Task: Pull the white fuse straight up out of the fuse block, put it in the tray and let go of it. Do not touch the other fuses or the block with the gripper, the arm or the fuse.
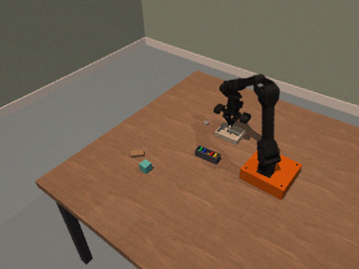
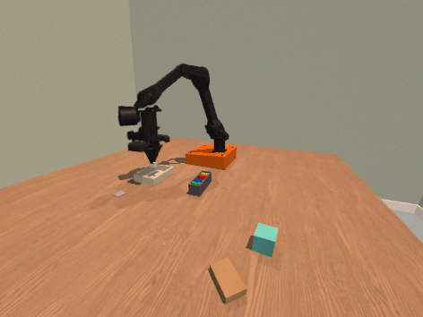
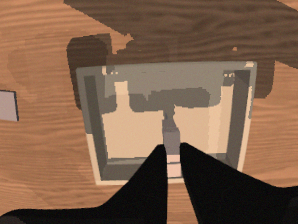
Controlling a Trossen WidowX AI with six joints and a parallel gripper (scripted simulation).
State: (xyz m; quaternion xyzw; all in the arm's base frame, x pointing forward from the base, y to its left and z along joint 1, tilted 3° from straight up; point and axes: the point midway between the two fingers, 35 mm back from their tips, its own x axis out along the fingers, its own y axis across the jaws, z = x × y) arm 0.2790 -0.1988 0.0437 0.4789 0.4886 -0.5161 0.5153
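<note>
The white fuse is 10 mm below my gripper tip. The rest, counted from my gripper tip: small grey tile (160 mm ahead, 60 mm below, 20 mm to the right); then red fuse (220 mm to the left, 40 mm below, 10 mm behind); then cream tray (60 mm below).
</note>
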